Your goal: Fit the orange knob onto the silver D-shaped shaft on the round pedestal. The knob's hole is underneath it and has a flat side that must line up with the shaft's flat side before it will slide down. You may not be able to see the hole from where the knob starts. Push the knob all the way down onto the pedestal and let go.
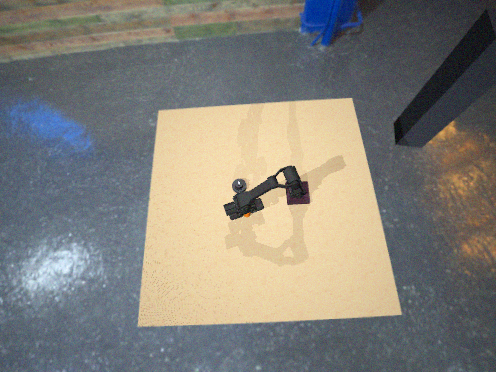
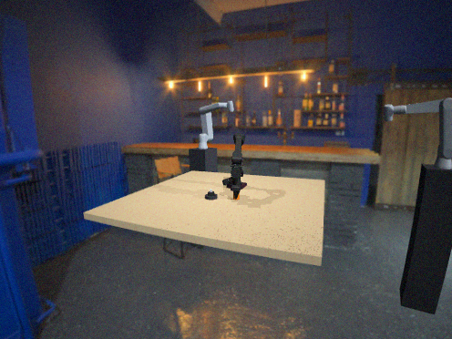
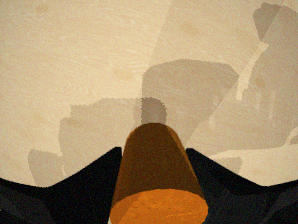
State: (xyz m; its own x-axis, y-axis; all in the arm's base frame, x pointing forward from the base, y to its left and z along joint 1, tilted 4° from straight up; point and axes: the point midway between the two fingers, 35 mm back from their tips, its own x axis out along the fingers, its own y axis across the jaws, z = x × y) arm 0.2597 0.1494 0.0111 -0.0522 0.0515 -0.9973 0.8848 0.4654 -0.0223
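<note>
Now: gripper tip 3 cm below the orange knob. Round my gripper tip: round dark pedestal (6 cm ahead, 16 cm to the right, 2 cm above).
</note>
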